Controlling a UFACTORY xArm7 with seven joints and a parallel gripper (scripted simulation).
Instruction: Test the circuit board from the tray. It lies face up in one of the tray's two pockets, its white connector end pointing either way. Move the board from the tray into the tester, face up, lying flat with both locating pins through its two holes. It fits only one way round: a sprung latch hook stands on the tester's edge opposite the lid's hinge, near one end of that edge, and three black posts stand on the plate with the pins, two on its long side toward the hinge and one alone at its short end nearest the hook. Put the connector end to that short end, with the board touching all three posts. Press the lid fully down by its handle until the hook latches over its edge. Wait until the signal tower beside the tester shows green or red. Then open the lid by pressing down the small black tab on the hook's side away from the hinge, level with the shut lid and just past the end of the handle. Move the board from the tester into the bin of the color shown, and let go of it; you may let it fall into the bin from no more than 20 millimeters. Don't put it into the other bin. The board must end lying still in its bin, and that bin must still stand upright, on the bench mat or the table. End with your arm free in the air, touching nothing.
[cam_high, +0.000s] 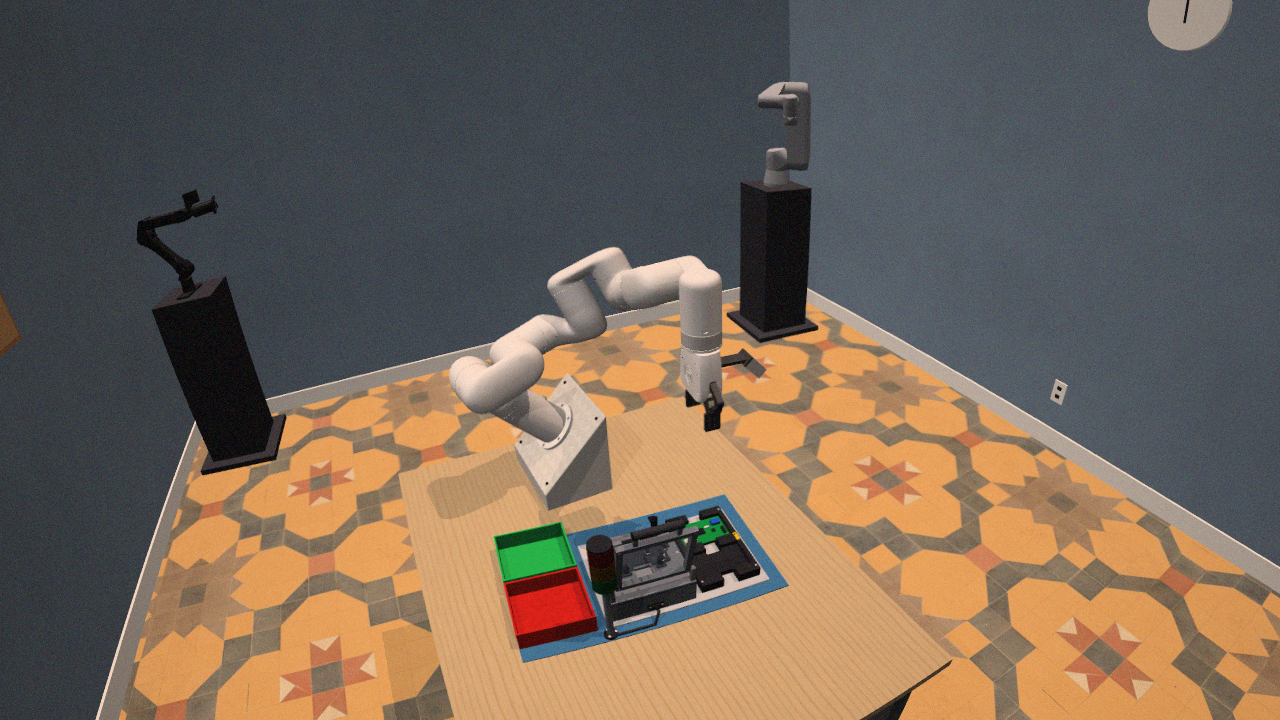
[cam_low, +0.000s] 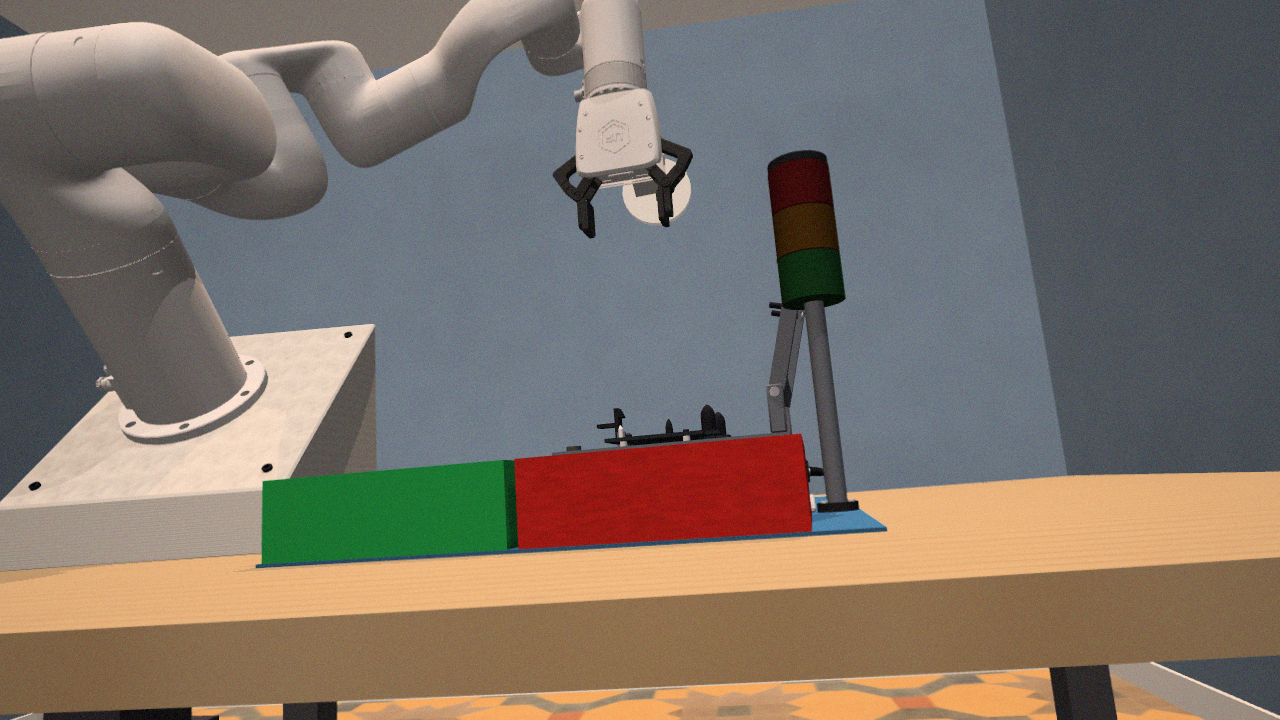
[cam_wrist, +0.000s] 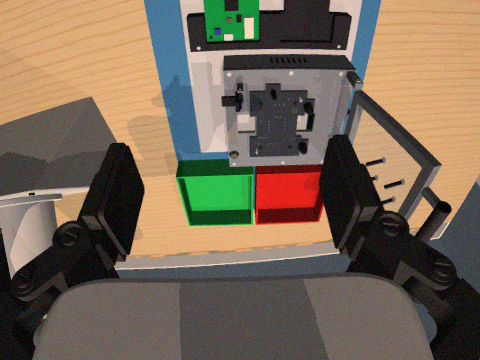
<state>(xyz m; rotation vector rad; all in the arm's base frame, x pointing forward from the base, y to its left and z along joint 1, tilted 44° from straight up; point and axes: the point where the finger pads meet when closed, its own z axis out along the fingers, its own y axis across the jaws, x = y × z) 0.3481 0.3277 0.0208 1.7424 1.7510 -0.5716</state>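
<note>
Now: hand 320 mm above the green circuit board. Round my hand: tester plate (60 mm ahead, 160 mm to the right, 260 mm below); tester lid (180 mm ahead, 170 mm to the right, 150 mm below); black latch tab (10 mm behind, 110 mm to the right, 250 mm below).
</note>
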